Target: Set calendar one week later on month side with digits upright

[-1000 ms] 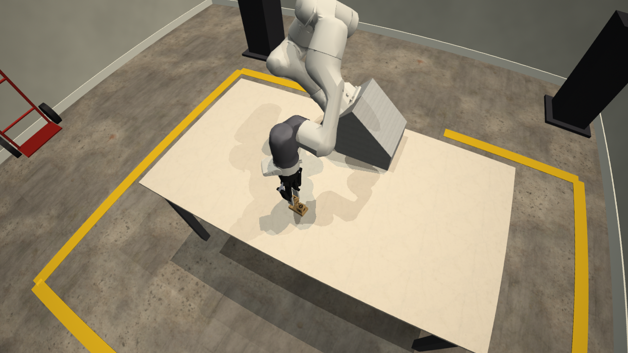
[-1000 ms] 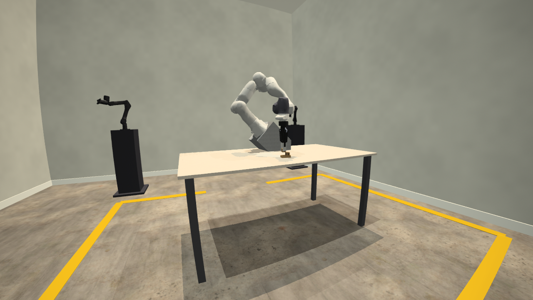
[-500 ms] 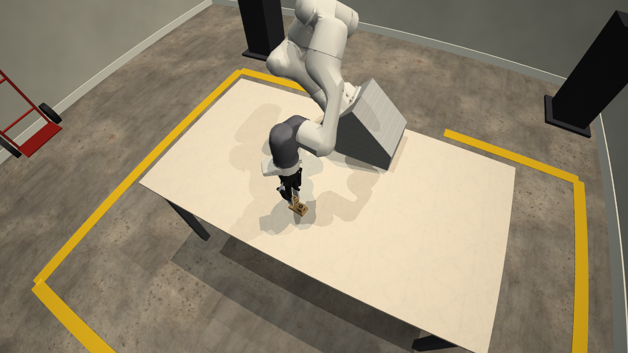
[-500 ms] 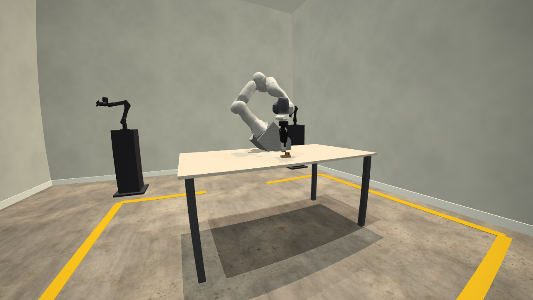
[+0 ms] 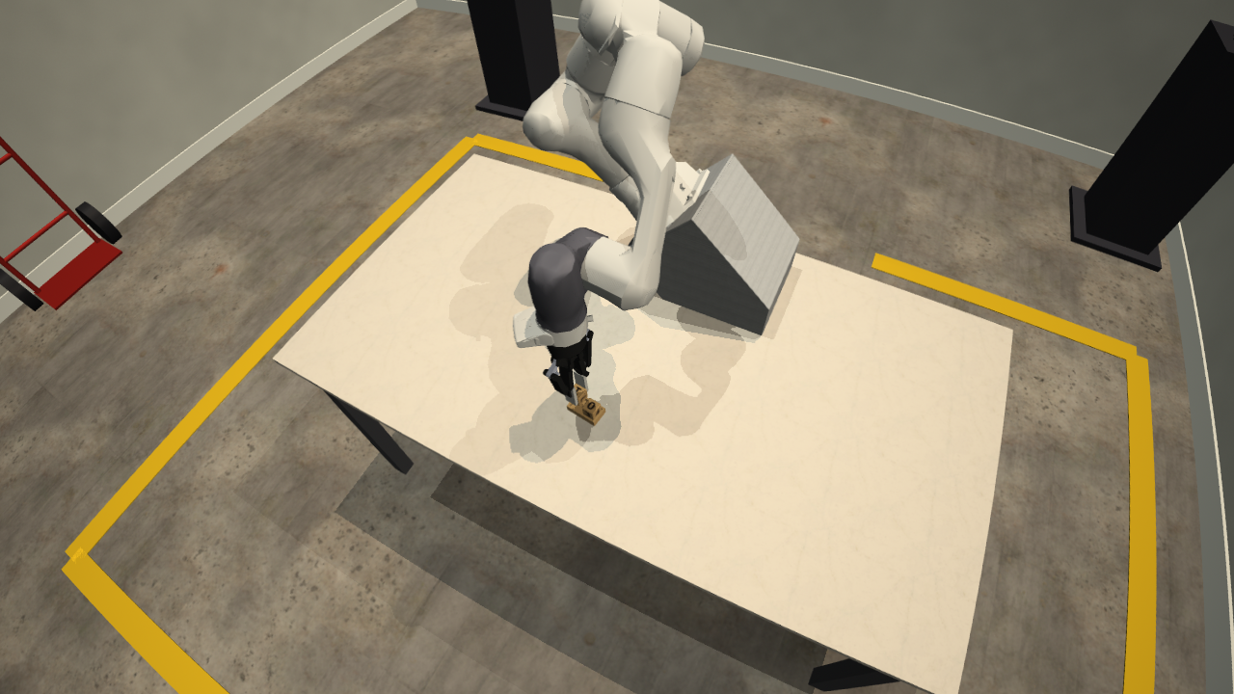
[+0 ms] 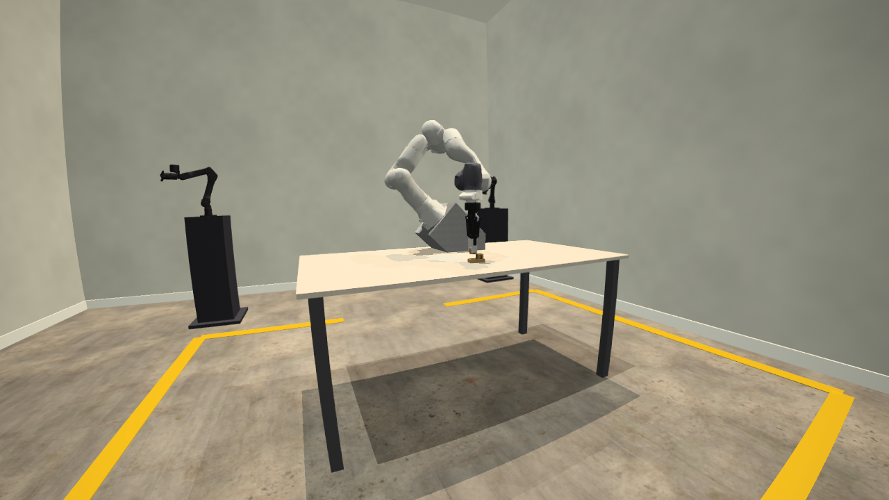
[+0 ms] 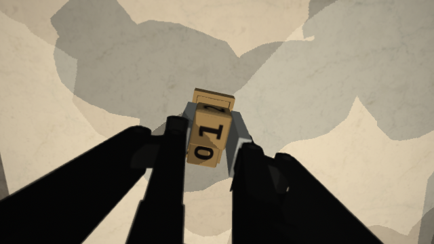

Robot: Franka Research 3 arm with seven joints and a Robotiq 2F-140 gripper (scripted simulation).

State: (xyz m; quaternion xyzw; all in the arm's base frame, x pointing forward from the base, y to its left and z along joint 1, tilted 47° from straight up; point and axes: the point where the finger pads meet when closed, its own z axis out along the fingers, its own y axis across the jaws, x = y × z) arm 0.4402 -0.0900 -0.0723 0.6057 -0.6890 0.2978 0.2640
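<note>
Right now my hand is 6 cm above the wooden digit cube and 4 cm to the right of it. Round my hand: wooden tray 7 cm below, 2 cm to the left.
</note>
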